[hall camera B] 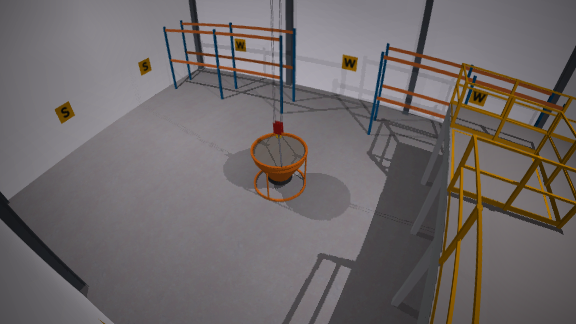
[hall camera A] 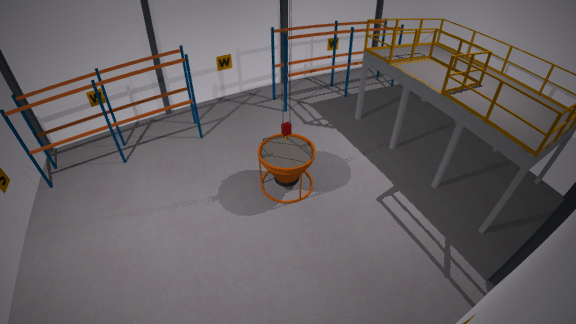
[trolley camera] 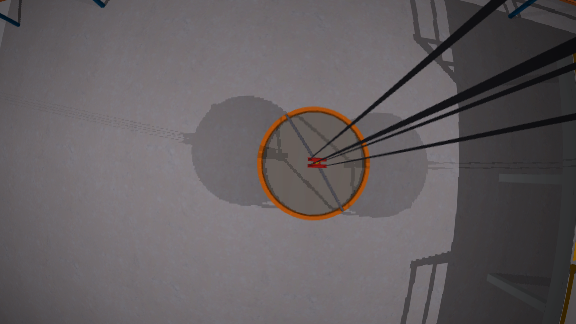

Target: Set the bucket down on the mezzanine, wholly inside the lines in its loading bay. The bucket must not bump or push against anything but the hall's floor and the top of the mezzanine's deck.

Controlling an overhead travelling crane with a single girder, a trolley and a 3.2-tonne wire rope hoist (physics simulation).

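The orange bucket (hall camera A: 287, 175) (hall camera B: 279, 172) (trolley camera: 300, 177) is upright over the hall floor, left of the mezzanine. Its round foot ring is at or close above the floor; I cannot tell whether it touches. My gripper, the hook under the red block (hall camera A: 286, 131) (hall camera B: 278, 129) (trolley camera: 317, 162), is over the middle of the bucket's rim and holds it by its bail. The mezzanine (hall camera A: 450, 107) (hall camera B: 520, 265) stands at the right on grey columns. Its loading bay (hall camera A: 425, 72) shows in hall camera A by the gap in the near guardrail; railings partly hide its lines.
Yellow guardrails edge the deck, and a yellow railing frame (hall camera A: 467, 72) stands beside the bay. A blue and orange rack (hall camera A: 198, 117) (hall camera B: 281, 75) stands at the wall; another rack (hall camera A: 285, 75) (hall camera B: 376, 92) stands near the mezzanine's far end. In the trolley camera the ropes slant to the upper right.
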